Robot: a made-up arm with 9 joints. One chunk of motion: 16 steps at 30 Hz.
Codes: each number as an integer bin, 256 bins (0 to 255) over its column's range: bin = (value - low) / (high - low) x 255, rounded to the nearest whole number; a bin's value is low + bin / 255 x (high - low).
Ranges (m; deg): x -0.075..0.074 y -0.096..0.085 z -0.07..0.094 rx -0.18..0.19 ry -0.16..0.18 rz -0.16..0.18
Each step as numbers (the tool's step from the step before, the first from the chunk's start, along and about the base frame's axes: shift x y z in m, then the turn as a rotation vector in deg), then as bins.
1 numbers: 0.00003 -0.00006 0.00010 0.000 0.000 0.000
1 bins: 128 135 109 124 120 120
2 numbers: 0.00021 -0.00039 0.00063 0.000 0.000 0.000
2 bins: 129 135 110 124 120 120
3 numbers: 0.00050 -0.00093 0.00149 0.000 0.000 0.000
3 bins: 129 134 111 124 120 120
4 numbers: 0.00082 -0.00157 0.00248 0.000 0.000 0.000
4 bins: 130 133 113 124 120 120
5 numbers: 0.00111 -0.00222 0.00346 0.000 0.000 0.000
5 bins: 130 132 114 124 120 120
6 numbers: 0.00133 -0.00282 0.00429 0.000 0.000 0.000
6 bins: 131 131 116 124 120 120
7 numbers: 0.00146 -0.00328 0.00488 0.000 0.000 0.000
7 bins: 131 131 116 124 120 120
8 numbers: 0.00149 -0.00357 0.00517 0.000 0.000 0.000
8 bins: 131 130 117 124 120 120
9 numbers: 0.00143 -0.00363 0.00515 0.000 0.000 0.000
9 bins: 131 130 117 124 120 120
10 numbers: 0.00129 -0.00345 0.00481 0.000 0.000 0.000
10 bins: 131 130 116 124 120 120
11 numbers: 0.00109 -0.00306 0.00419 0.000 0.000 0.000
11 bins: 130 131 115 124 120 120
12 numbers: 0.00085 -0.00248 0.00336 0.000 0.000 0.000
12 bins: 130 132 114 124 120 120
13 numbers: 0.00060 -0.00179 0.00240 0.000 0.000 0.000
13 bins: 129 133 113 124 120 120
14 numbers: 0.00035 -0.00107 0.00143 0.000 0.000 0.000
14 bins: 129 134 111 124 120 120
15 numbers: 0.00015 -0.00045 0.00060 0.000 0.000 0.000
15 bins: 129 135 110 124 120 120
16 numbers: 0.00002 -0.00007 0.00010 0.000 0.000 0.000
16 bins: 128 135 109 124 120 120
